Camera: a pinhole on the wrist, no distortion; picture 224 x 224 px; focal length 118.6 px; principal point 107.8 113.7 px. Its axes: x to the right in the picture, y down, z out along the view. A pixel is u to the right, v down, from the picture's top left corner.
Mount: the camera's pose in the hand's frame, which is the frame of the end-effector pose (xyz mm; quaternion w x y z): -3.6 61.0 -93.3 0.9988 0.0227 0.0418 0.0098
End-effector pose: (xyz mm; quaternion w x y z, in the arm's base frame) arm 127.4 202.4 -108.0 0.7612 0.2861 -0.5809 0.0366
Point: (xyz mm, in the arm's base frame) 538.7 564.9 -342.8
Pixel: behind the camera
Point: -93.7 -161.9 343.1
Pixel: 190 96
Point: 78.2 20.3 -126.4
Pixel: 107 15
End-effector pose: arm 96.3 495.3 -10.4 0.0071 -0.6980 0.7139 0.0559
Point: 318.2 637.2 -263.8
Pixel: 54 18
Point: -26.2 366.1 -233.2
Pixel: 156 134
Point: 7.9 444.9 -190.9
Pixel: 129 124
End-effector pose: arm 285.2 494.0 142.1 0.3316 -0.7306 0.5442 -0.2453
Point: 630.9 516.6 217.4
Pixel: outside the picture
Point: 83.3 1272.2 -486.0
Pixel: outside the picture
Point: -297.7 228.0 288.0
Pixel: behind the camera
